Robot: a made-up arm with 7 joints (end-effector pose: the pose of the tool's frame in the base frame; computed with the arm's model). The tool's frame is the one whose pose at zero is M.
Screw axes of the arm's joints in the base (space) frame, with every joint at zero. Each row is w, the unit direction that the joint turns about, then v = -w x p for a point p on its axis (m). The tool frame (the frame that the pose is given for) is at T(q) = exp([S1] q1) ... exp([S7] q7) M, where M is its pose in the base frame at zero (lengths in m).
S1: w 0 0 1 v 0 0 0
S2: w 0 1 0 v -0.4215 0 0.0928
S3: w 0 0 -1 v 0.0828 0.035 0
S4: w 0 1 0 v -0.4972 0 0.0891
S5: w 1 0 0 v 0 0.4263 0.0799
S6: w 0 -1 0 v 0.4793 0 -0.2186
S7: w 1 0 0 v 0 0.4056 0.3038
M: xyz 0.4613 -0.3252 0.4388 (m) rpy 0 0 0 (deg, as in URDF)
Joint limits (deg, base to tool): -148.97..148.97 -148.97..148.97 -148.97..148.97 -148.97..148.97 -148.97..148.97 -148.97..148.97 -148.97..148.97
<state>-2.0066 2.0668 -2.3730 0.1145 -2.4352 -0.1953 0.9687</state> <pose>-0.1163 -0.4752 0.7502 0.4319 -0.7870 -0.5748</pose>
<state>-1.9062 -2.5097 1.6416 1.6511 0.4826 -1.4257 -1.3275</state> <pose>0.1333 -0.2571 0.3653 -0.6935 -0.3878 -0.0579</pose>
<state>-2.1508 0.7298 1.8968 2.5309 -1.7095 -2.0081 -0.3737</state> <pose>-0.1023 0.2059 0.5164 1.8850 0.3682 1.5477</pose>
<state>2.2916 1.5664 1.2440 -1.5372 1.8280 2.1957 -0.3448</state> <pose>0.2952 0.4881 0.5339 1.7508 -0.6876 0.5695</pose>
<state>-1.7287 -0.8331 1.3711 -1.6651 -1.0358 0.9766 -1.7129</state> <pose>0.1381 0.1577 0.6711 0.1782 -0.9348 -0.0485</pose>
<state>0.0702 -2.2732 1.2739 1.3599 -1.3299 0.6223 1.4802</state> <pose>0.2502 -0.3728 0.6579 1.2161 -1.2184 0.8725</pose>
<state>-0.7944 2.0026 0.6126 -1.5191 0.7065 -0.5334 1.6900</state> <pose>-0.0695 -0.4990 0.0621 1.9398 0.0516 -1.4210</pose>
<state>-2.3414 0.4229 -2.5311 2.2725 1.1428 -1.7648 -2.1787</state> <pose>-0.3577 0.0013 0.6461 1.2366 1.0490 2.1319</pose>
